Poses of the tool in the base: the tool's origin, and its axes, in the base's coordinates. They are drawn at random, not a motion.
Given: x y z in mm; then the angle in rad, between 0 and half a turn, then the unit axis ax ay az.
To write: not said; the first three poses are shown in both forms.
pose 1, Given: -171.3, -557.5, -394.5, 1.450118, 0.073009, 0.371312, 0.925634
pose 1, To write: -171.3, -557.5, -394.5, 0.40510, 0.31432, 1.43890
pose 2, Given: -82.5, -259.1, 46.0, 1.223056, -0.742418, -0.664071, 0.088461
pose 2, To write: -82.5, -259.1, 46.0, -1.13179, -0.61999, 0.52535
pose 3, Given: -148.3, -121.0, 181.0, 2.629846, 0.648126, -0.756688, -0.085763
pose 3, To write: -148.3, -121.0, 181.0, 2.66885, -0.26976, -1.65969
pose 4, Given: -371.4, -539.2, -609.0, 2.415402, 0.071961, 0.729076, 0.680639
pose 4, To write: -371.4, -539.2, -609.0, 1.50320, 0.40991, 2.50711
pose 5, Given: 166.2, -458.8, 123.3, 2.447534, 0.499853, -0.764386, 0.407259
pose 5, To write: 166.2, -458.8, 123.3, -2.68946, -1.01408, -2.23747
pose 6, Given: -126.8, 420.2, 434.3, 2.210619, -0.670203, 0.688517, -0.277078
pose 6, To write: -126.8, 420.2, 434.3, -2.08377, 0.25863, -1.44604
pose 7, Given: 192.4, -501.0, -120.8, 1.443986, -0.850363, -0.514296, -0.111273
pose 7, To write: 192.4, -501.0, -120.8, -1.39949, -0.63456, 0.34406
